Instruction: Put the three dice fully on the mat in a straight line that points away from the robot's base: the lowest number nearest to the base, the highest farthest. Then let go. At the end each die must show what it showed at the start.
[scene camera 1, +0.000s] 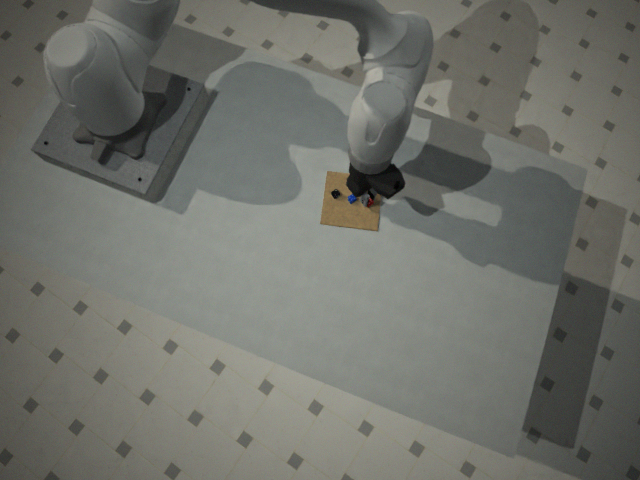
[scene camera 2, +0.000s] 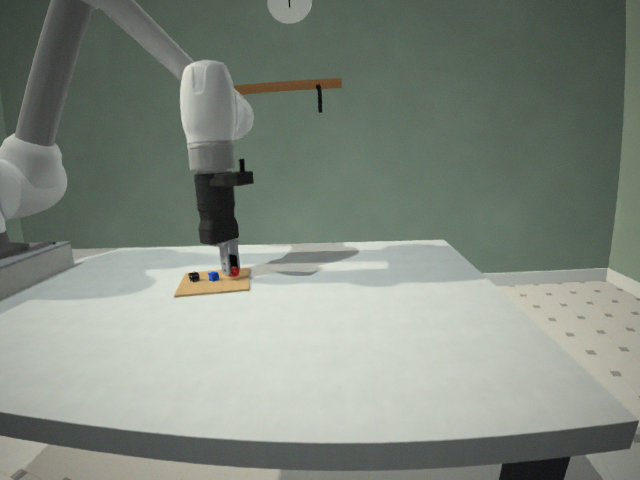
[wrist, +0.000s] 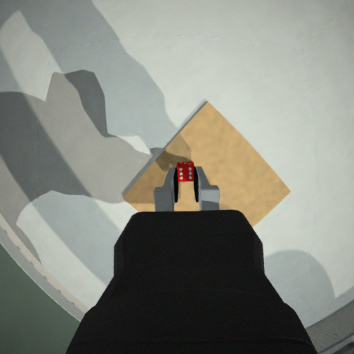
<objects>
A tan mat shows in scene camera 1 (339, 212), in scene camera 2 and in the wrist view. The same spot on the tan mat: (wrist: 247, 183) is (scene camera 2: 201, 287).
</objects>
